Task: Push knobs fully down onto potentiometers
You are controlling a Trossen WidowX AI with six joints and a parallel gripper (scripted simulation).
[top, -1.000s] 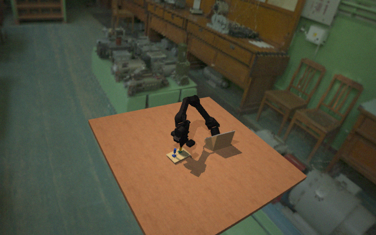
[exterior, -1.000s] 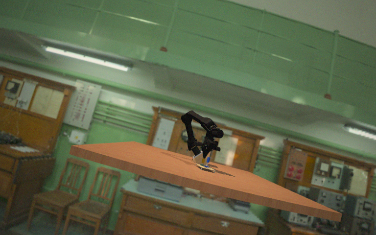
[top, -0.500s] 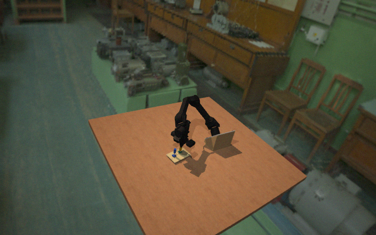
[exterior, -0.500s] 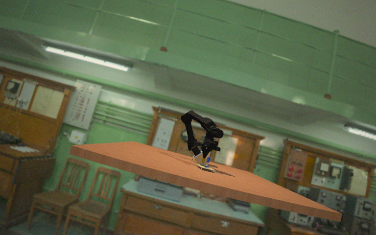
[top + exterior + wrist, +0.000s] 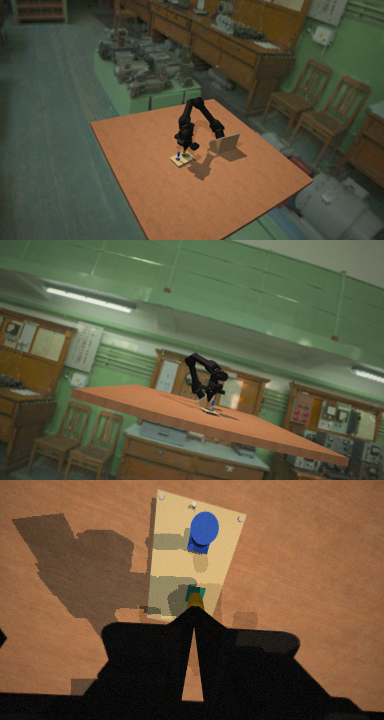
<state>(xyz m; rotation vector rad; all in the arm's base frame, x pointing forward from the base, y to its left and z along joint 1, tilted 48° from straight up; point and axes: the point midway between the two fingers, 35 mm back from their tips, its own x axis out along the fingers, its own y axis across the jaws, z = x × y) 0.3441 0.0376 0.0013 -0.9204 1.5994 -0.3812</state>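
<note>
Now: the yellow knob 20 mm below my gripper tip. Round my gripper tip: blue knob: 60 mm ahead, 20 mm to the left.
</note>
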